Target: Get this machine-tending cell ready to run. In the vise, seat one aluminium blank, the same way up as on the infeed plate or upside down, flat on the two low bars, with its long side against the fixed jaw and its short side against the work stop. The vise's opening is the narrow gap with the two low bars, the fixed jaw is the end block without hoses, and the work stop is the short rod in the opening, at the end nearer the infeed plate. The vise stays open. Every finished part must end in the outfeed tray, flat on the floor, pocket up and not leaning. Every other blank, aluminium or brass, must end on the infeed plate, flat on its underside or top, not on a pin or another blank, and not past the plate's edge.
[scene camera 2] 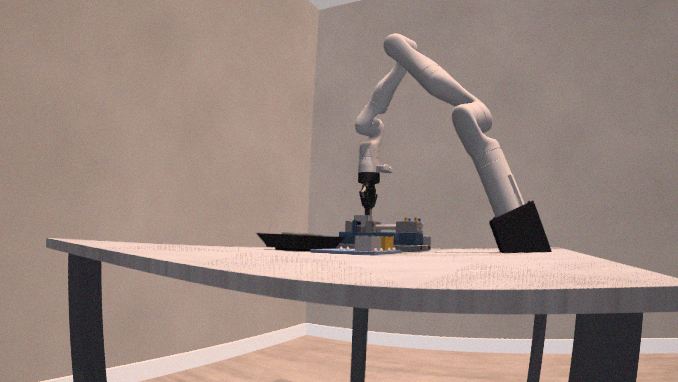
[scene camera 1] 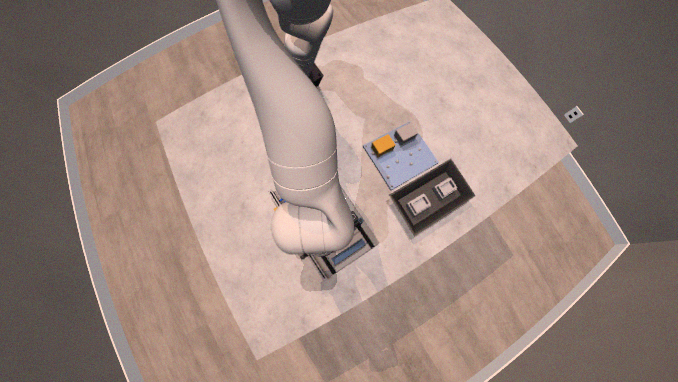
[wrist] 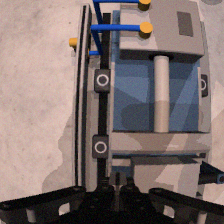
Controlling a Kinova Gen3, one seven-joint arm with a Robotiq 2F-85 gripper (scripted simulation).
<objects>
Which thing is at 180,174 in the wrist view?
An aluminium blank.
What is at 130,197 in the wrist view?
My gripper.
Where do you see a blue vise base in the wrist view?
At 133,109
</objects>
